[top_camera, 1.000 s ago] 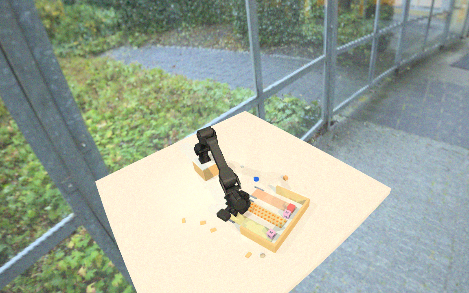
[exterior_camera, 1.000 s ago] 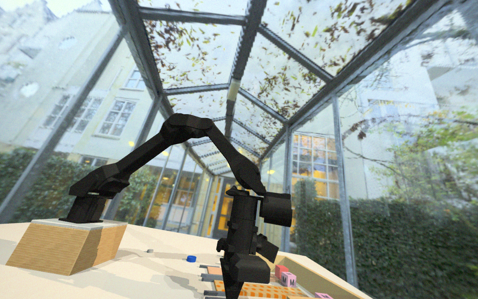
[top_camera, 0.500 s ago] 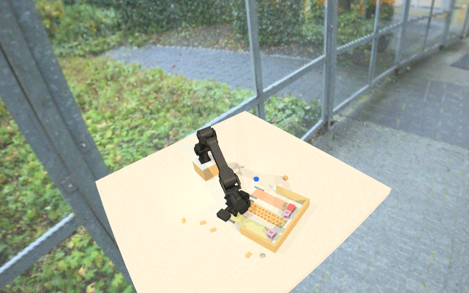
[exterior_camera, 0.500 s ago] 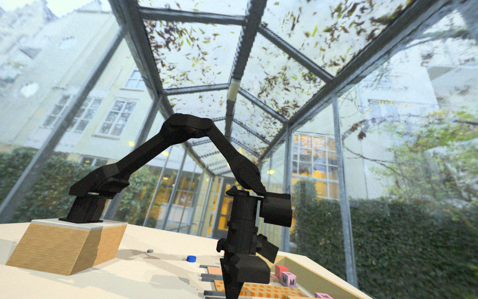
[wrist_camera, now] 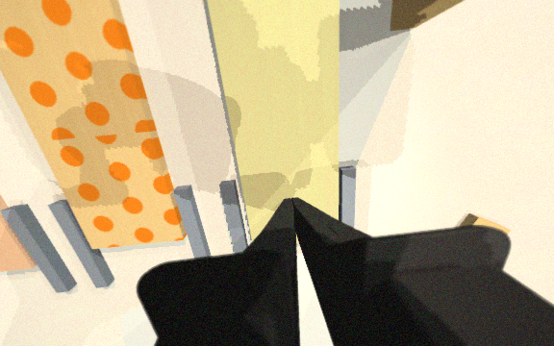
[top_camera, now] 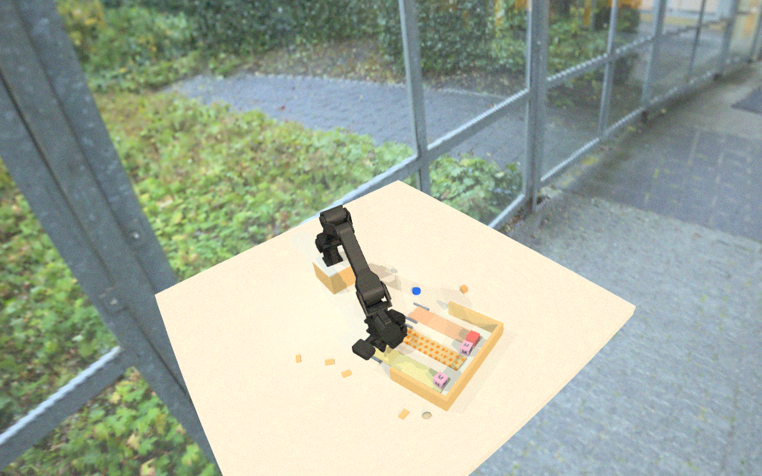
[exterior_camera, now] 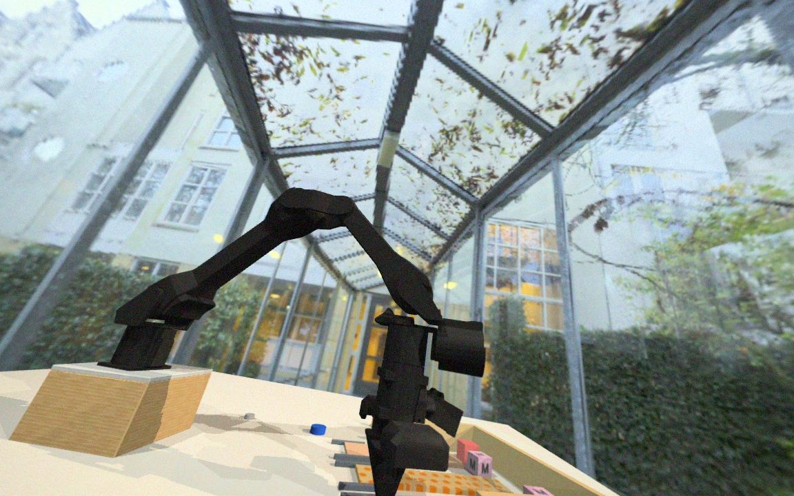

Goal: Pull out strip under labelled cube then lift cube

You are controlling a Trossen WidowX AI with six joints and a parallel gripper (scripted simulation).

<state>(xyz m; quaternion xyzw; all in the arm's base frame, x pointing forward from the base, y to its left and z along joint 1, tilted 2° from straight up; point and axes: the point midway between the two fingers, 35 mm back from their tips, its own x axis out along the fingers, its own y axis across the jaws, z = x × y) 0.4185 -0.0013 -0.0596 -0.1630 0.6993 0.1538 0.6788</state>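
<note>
My gripper tip is 9 cm short of the yellow-green strip and 4 cm to the right of it. From my gripper tip the other things lie so: blue disc (22 cm to the left, 18 cm behind).
</note>
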